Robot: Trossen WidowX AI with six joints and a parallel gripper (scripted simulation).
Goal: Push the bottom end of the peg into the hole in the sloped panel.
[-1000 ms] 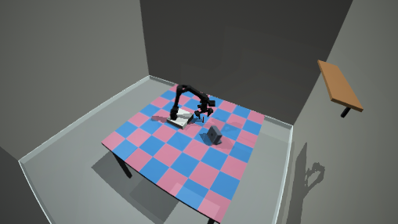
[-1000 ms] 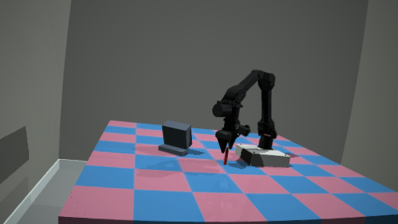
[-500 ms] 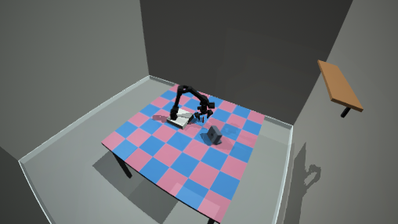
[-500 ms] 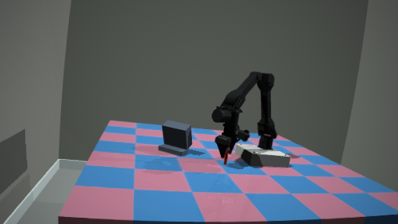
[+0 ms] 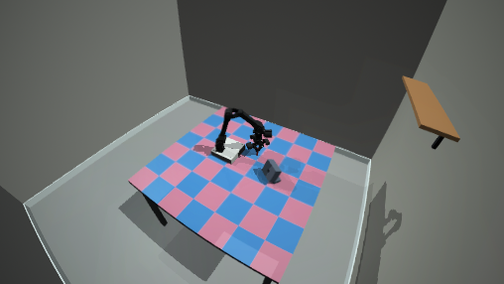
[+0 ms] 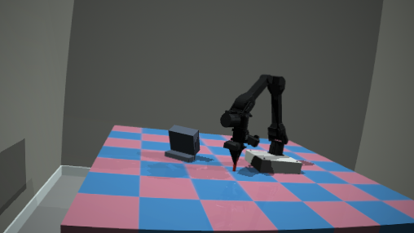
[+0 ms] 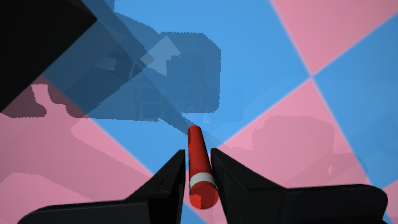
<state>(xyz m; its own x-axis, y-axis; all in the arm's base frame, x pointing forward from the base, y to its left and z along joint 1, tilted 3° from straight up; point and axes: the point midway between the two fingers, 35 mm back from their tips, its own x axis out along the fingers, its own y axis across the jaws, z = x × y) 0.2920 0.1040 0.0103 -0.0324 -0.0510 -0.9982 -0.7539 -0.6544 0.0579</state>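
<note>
Right now the sloped panel is 17 cm ahead of my gripper tip, 20 cm to the right of it and 4 cm above it. Round my gripper tip: red peg: 2 cm above.
</note>
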